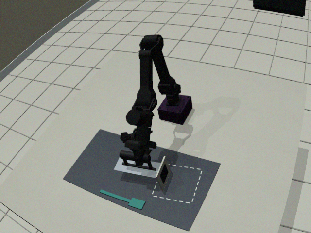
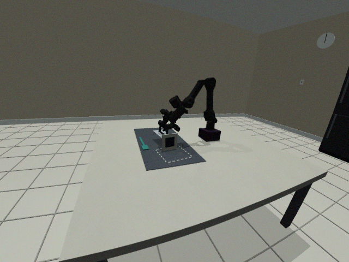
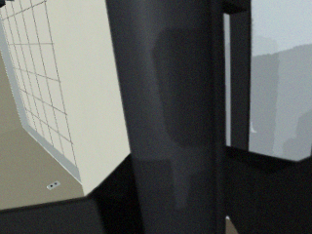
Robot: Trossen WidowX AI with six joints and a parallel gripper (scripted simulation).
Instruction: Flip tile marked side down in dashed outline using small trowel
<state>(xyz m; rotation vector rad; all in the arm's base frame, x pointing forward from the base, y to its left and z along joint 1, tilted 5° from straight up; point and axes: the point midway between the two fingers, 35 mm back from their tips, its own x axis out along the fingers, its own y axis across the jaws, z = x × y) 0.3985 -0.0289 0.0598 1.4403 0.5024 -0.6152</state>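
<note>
Right now the tile is 2 cm behind my gripper tip, 9 cm to the left of it and 6 cm below it. Round my gripper tip: teal trowel 11 cm ahead, 5 cm to the right, 11 cm below; then dark mat 3 cm behind, 4 cm to the right, 13 cm below.
</note>
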